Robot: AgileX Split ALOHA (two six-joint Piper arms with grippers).
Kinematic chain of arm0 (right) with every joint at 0, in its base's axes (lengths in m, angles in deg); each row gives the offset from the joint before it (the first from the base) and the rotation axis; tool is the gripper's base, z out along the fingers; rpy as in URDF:
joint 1: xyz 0 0 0.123 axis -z
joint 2: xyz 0 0 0 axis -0.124 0.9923 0
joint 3: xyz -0.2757 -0.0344 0.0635 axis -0.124 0.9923 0
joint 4: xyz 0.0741 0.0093 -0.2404 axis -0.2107 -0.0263 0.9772
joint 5: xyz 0 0 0 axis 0.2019 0.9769 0.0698
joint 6: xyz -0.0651 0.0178 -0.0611 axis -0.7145 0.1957 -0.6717
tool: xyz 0 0 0 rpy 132.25 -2.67 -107.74
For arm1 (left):
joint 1: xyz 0 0 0.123 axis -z
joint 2: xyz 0 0 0 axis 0.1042 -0.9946 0
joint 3: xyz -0.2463 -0.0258 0.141 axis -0.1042 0.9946 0
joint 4: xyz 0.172 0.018 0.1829 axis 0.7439 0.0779 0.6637
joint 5: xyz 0 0 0 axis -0.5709 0.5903 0.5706
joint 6: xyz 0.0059 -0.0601 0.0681 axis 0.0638 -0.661 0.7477
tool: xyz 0 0 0 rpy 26.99 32.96 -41.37
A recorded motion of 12 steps. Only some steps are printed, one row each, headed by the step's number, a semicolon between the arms.
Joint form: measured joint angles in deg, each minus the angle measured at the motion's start. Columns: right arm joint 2, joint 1, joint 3, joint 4, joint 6, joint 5; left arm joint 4, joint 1, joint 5, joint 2, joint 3, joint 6.
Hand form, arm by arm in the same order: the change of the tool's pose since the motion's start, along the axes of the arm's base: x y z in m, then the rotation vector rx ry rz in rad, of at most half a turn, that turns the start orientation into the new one. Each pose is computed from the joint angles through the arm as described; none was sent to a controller.
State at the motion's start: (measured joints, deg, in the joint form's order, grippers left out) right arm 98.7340 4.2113 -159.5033 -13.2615 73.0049 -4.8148; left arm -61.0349 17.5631 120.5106 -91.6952 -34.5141 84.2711
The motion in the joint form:
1: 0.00 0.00 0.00 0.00 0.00 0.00; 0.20 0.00 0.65 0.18 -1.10 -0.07
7: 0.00 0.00 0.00 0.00 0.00 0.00; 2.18 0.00 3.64 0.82 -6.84 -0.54
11: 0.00 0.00 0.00 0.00 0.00 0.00; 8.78 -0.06 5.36 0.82 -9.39 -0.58
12: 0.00 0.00 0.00 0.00 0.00 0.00; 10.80 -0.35 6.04 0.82 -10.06 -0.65
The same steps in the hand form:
1: 0.0000 0.0000 0.0000 0.0000 0.0000 0.0000; 0.0011 -0.0001 0.0062 0.0002 -0.0113 -0.0019
7: 0.0000 0.0000 0.0000 0.0000 0.0000 0.0000; 0.0067 0.0012 0.0368 0.0176 -0.0747 -0.0099
11: 0.0000 0.0000 0.0000 0.0000 0.0000 0.0000; 0.0101 0.0105 0.0475 0.1258 -0.1113 -0.0283
12: 0.0000 0.0000 0.0000 0.0000 0.0000 0.0000; 0.0110 0.0154 0.0504 0.1601 -0.1173 -0.0270

